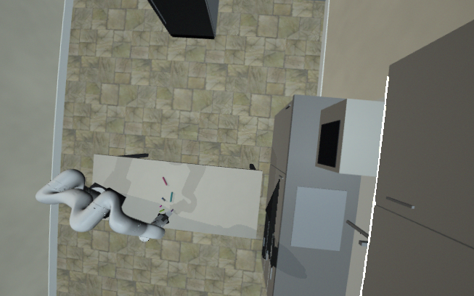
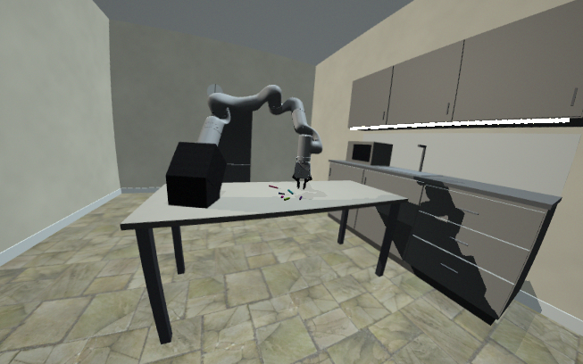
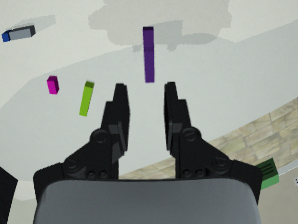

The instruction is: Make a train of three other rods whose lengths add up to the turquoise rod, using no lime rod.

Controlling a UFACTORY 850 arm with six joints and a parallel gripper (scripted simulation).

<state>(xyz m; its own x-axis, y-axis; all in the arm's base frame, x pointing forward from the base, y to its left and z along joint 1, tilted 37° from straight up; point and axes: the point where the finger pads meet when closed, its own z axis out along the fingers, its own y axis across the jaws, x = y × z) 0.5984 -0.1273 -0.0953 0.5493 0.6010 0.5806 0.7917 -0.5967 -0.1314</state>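
Right now my hand is 8 cm above the purple rod. From my hand the other things lie so: lime rod (9 cm behind, 8 cm below); grey rod (8 cm behind, 11 cm to the left, 8 cm below); magenta rod (11 cm behind, 4 cm to the left, 8 cm below).
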